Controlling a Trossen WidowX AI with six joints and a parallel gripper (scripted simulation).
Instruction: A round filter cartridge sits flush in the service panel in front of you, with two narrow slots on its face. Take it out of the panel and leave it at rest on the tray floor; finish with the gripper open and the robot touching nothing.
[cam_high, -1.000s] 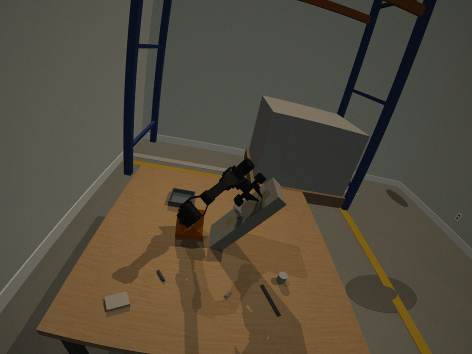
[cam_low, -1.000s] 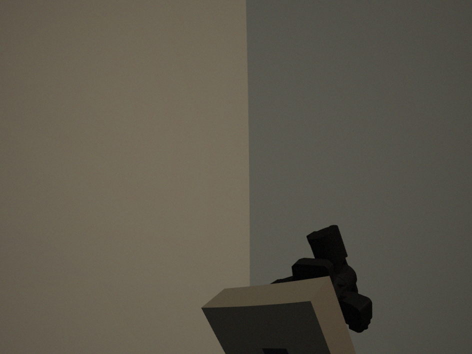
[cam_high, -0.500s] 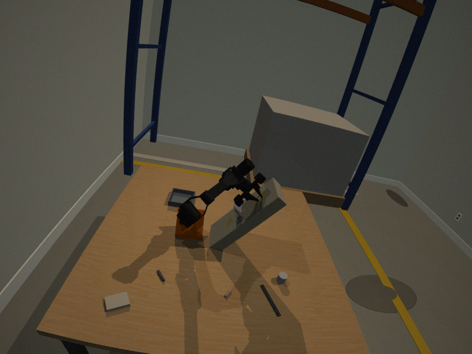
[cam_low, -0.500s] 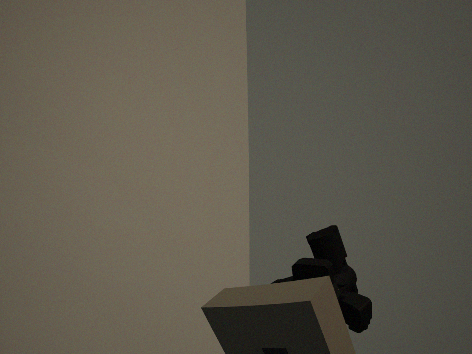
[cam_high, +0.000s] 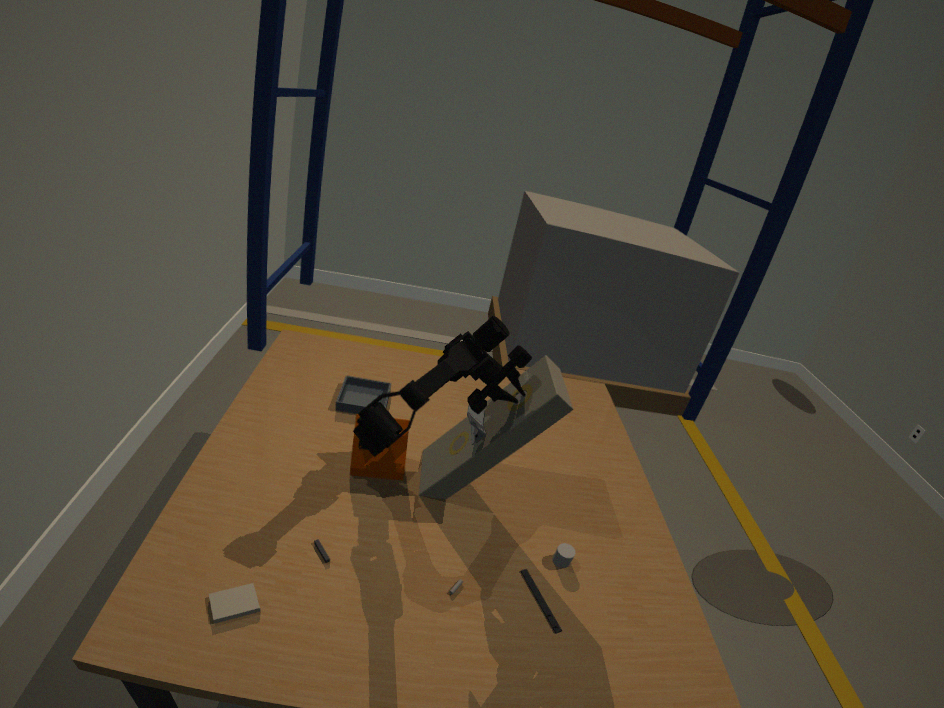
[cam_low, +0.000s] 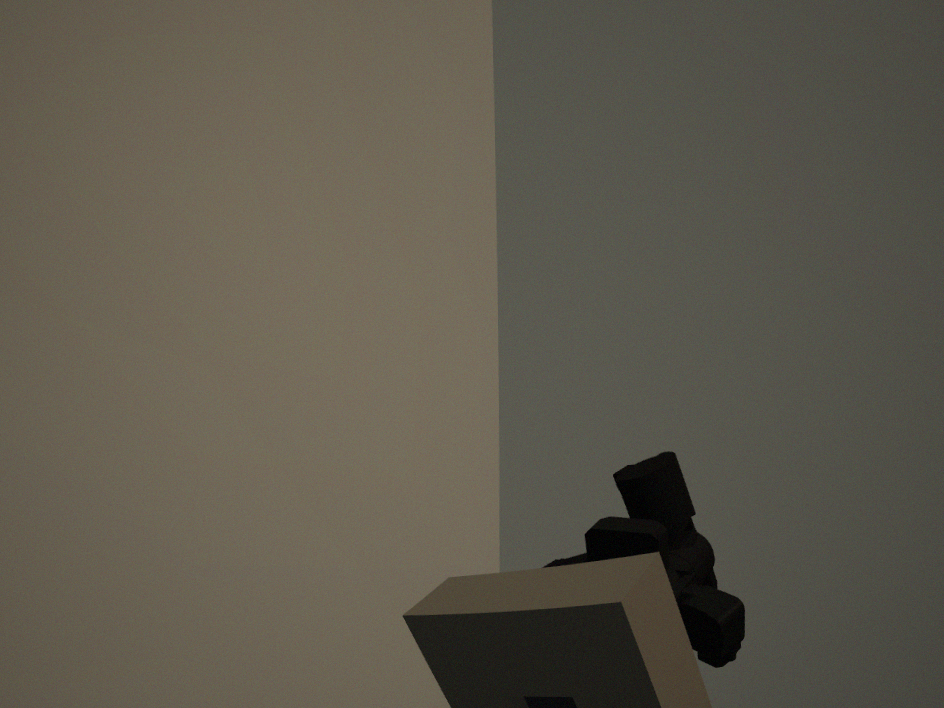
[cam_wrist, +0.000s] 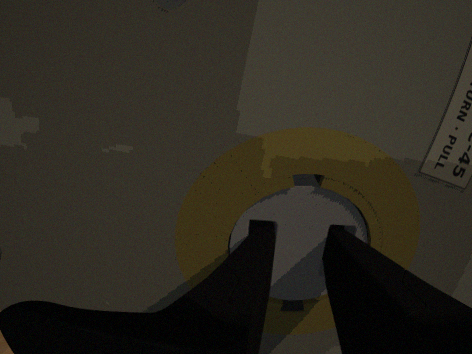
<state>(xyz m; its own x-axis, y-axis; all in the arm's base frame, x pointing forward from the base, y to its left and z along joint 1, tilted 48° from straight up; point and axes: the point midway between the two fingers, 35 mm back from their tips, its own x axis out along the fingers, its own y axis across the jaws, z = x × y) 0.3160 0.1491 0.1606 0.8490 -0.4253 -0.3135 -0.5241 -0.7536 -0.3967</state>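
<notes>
The grey filter cartridge is 10 mm ahead of my gripper tip and 10 mm below it. Also, from my gripper tip: short dark bar (430 mm behind, 290 mm to the right, 280 mm below); tiny light piece (130 mm behind, 350 mm to the right, 280 mm below); grey tray (400 mm behind, 310 mm to the left, 270 mm below).
</notes>
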